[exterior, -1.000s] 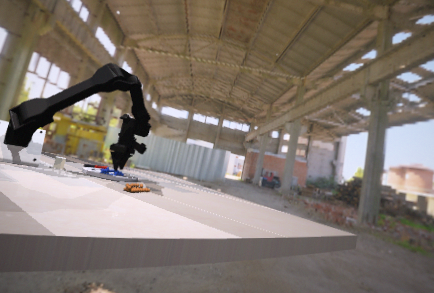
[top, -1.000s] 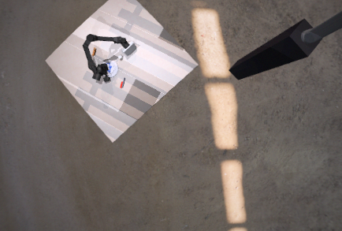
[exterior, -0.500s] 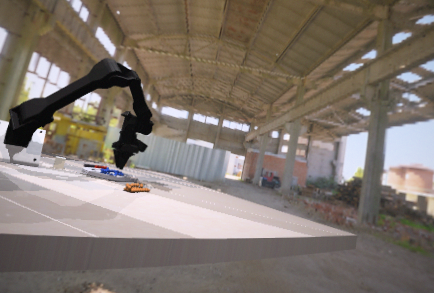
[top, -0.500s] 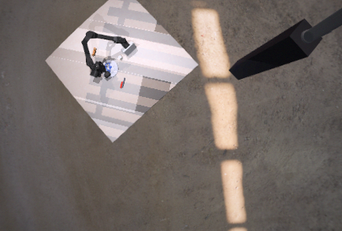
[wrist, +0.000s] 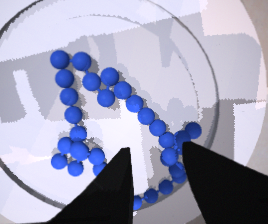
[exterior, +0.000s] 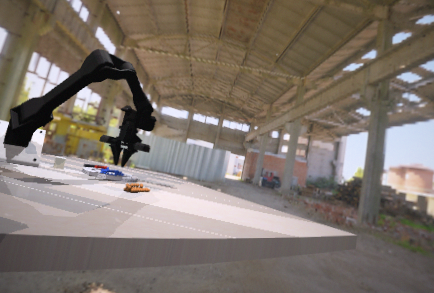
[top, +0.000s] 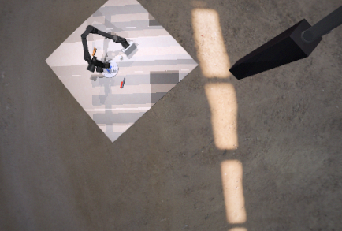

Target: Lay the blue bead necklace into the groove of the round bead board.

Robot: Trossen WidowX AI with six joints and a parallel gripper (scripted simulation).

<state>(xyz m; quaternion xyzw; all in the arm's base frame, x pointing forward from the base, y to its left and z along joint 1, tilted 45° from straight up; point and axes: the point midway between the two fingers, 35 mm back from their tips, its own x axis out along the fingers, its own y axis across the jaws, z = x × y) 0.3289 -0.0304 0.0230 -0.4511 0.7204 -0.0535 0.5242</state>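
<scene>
Now: the round white bead board 3 cm to the left of my gripper tip, 3 cm below it and 1 cm behind it. Also, from my gripper tip: small white block (19 cm behind, 4 cm to the left, 3 cm below); red pen-like object (26 cm to the left, 4 cm below).
</scene>
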